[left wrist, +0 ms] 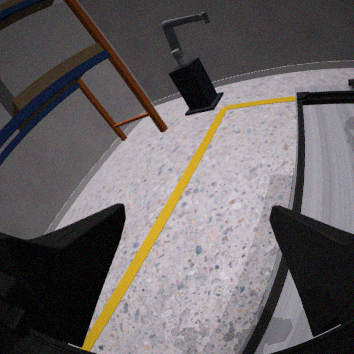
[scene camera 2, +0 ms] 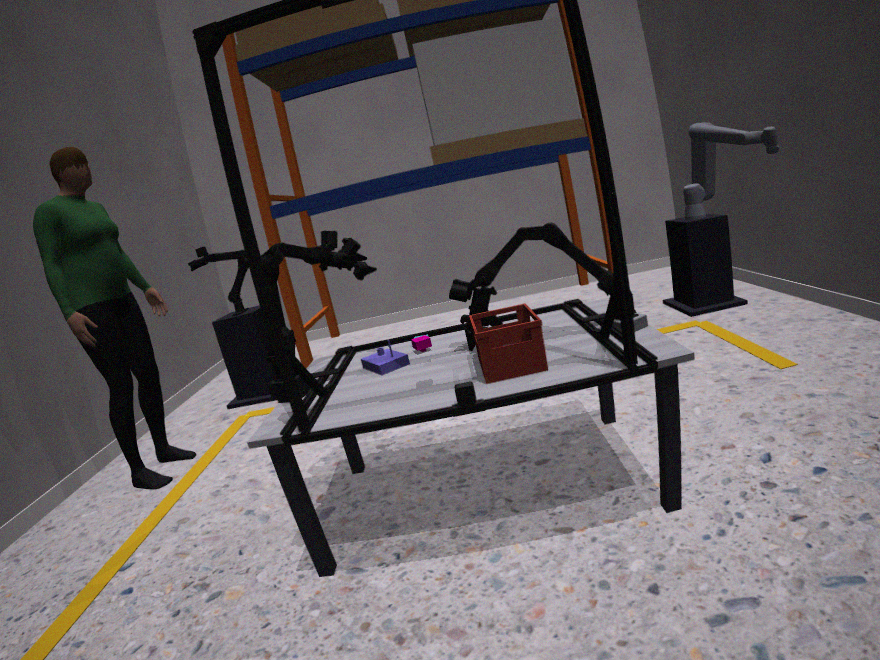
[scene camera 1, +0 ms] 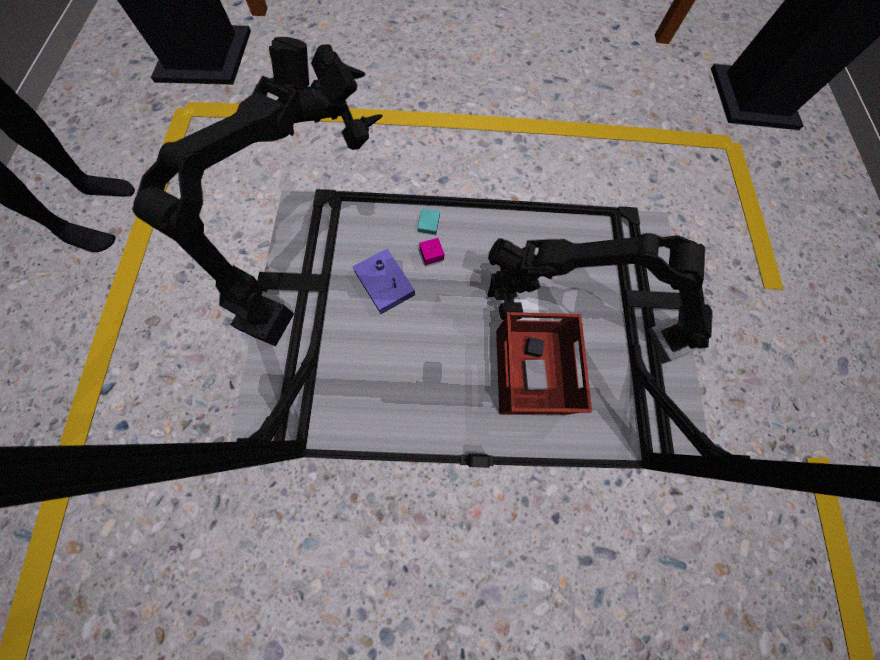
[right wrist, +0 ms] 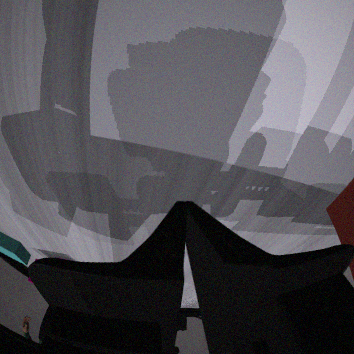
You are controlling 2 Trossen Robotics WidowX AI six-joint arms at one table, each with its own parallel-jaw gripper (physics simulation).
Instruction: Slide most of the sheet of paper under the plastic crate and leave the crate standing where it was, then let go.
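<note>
The white sheet of paper [scene camera 1: 528,305] [right wrist: 150,20] lies on the table at the crate's back side; part of it shows there, and the crate hides how far it reaches underneath. The red plastic crate [scene camera 1: 503,376] [scene camera 2: 513,358] stands upright at the right of the table, and its corner [right wrist: 345,215] shows in the right wrist view. My right gripper [scene camera 1: 495,289] [scene camera 2: 470,342] [right wrist: 183,208] is shut and empty, pointing down low over the table behind the crate's left corner, beside the paper's edge. My left gripper [scene camera 1: 371,95] [scene camera 2: 368,263] [left wrist: 200,213] is open and empty, raised beyond the table's back edge.
A dark cube [scene camera 1: 534,346] and a pale block [scene camera 1: 535,374] are inside the crate. A purple block with small knobs [scene camera 1: 384,282] [scene camera 2: 385,361], a magenta block [scene camera 1: 431,250] [scene camera 2: 421,343] and a teal block [scene camera 1: 428,220] [right wrist: 14,249] lie left of the right gripper. Black frame bars [scene camera 1: 483,202] border the table.
</note>
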